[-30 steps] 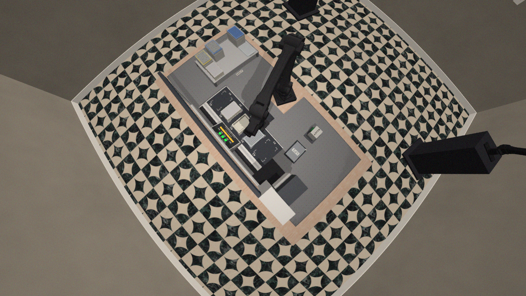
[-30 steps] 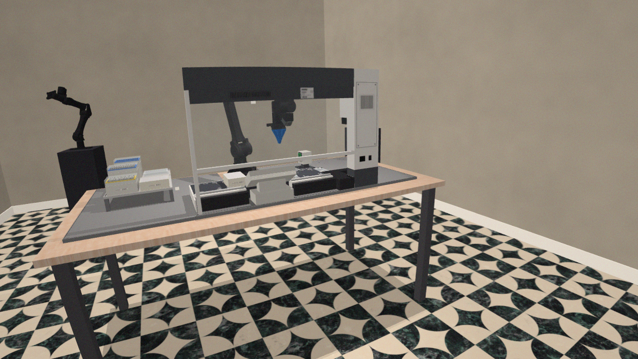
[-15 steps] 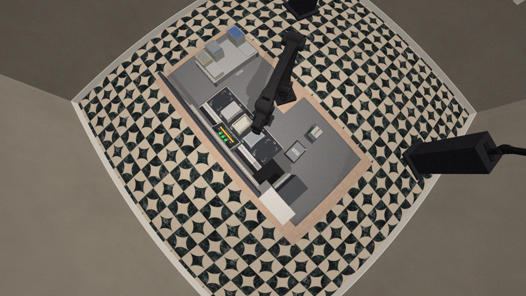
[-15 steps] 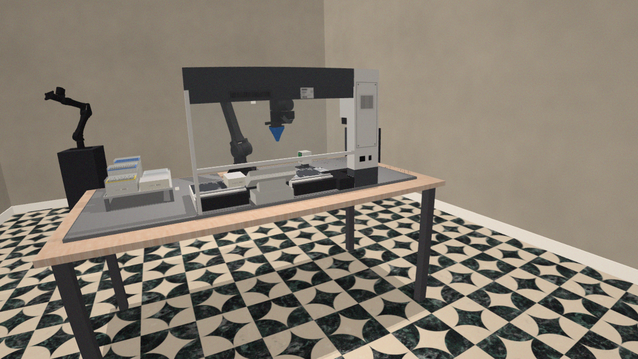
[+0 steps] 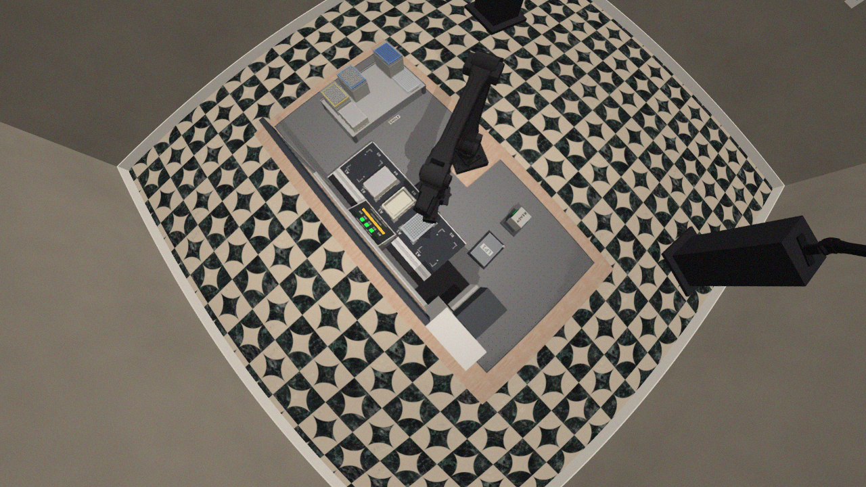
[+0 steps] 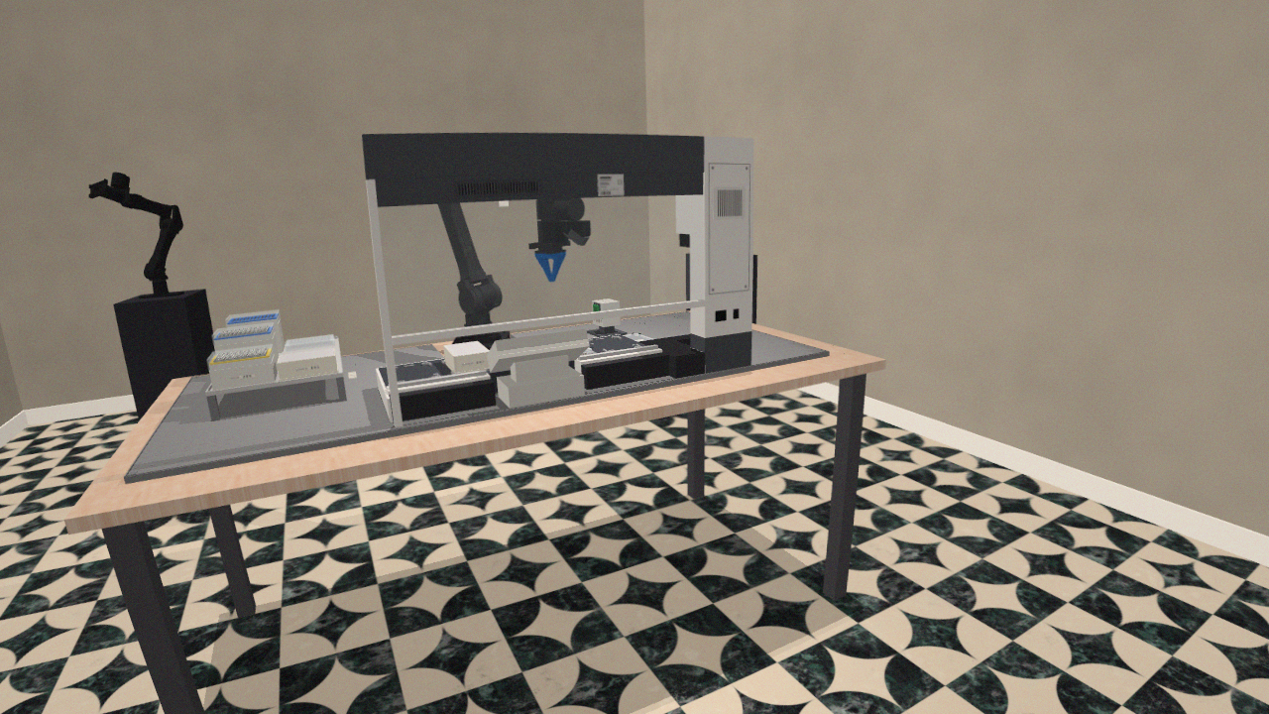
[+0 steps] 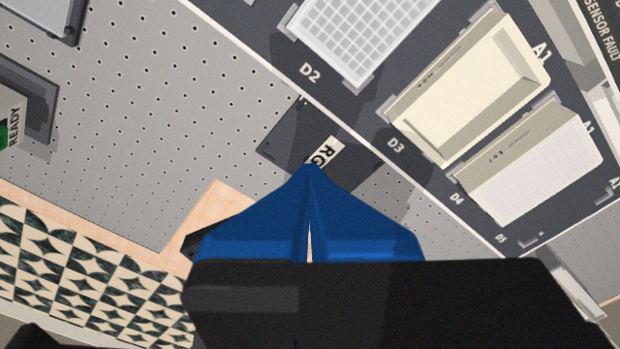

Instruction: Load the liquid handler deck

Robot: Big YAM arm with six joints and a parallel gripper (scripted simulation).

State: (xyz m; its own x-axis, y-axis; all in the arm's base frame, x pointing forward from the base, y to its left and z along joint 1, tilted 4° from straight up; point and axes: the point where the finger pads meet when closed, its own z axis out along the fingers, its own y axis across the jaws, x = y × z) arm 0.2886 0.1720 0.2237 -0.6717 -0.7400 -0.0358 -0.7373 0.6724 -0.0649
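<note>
Right now the READY key is 290 mm behind my hand, 190 mm to the left of it and 140 mm below it. The rest, counted from my hand: clear plate lid (260 mm to the left, 210 mm below, 120 mm behind); regrip nest RG (220 mm below, 100 mm to the right, 70 mm behind); cream one-well reservoir (160 mm below, 110 mm to the right, 100 mm ahead).
</note>
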